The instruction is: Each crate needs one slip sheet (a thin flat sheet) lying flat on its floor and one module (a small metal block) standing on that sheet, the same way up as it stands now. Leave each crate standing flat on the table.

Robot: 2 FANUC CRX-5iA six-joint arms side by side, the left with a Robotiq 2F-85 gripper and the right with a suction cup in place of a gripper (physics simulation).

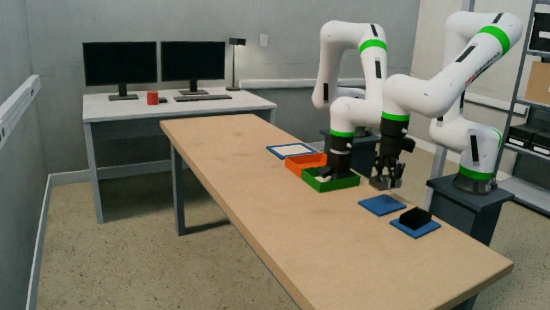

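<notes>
A green crate (339, 185) and an orange crate (306, 161) stand side by side on the table. My right arm's black suction cup (339, 175) is low in the green crate and hides much of its inside. Part of a pale slip sheet (323, 178) shows there; whether the cup holds it I cannot tell. My left gripper (389, 176) is shut on a grey metal module (385, 183), close to the right of the green crate. A dark module (415, 218) stands on a blue pad (418, 233). A pale slip sheet (291, 150) lies on a blue-edged holder (272, 152) behind the orange crate.
Another blue pad (382, 205) lies between the left gripper and the pad with the dark module. The wooden table (280, 210) has its edge close behind the pads. A desk (200, 106) with two monitors stands at the back left. The two arms are close together.
</notes>
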